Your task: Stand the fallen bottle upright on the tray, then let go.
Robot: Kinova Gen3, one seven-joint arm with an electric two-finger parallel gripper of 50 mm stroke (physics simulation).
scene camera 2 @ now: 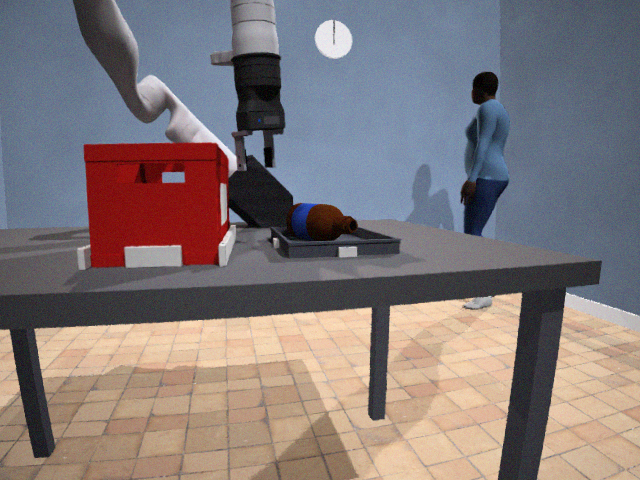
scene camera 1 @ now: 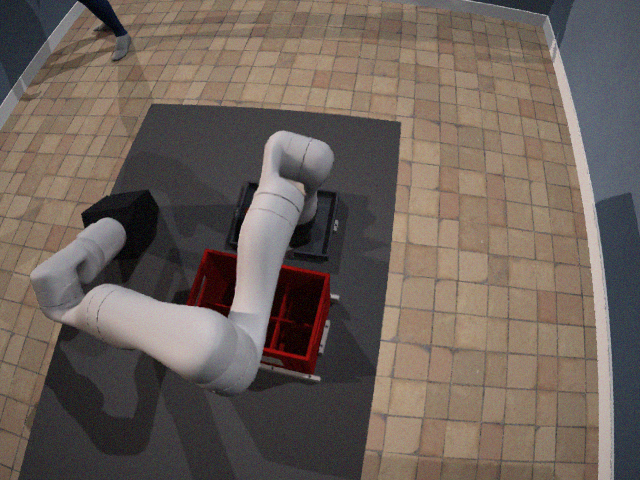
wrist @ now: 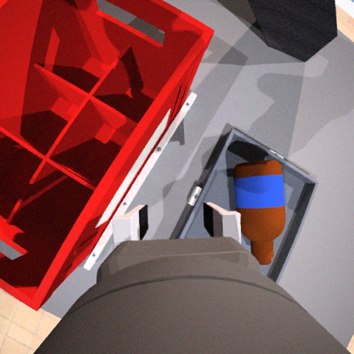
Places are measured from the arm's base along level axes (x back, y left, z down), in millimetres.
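Where they show: gripper, fingertip midpoint: (scene camera 2: pixel 256 168); arm's base at its link origin: (scene camera 2: pixel 229 172) (scene camera 1: pixel 109 235).
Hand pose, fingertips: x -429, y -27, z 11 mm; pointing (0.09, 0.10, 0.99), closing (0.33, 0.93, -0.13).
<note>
Each offset is from my fingertips to the top centre of the thing. "pt": to the spot under its first point.
A brown bottle {dy +142, dx +34, dz +65 mm} (scene camera 2: pixel 326 222) (wrist: pixel 261 220) with a blue band lies on its side in the dark tray {pt dy +160, dx -116, dz +135 mm} (scene camera 2: pixel 369 249) (wrist: pixel 299 220). In the wrist view its neck points toward the bottom of the picture. In scene camera 1 the arm hides the bottle, and part of the tray {pt dy +112, dx -104, dz +119 mm} (scene camera 1: pixel 331 225) shows. My gripper (scene camera 2: pixel 254 166) (wrist: pixel 175 215) is open and empty, pointing down. It hangs above the bottle's height, to the left of it in scene camera 2 and in the wrist view. In scene camera 1 the fingers are hidden by the arm.
A red crate {dy -142, dx +56, dz -31 mm} (scene camera 1: pixel 313 330) (scene camera 2: pixel 155 217) (wrist: pixel 155 117) with dividers stands beside the tray, taller than it, with white strips around its foot. A black block (scene camera 1: pixel 139 217) (scene camera 2: pixel 263 198) (wrist: pixel 297 25) stands behind, at the arm's base. A person (scene camera 2: pixel 485 149) stands beyond the table.
</note>
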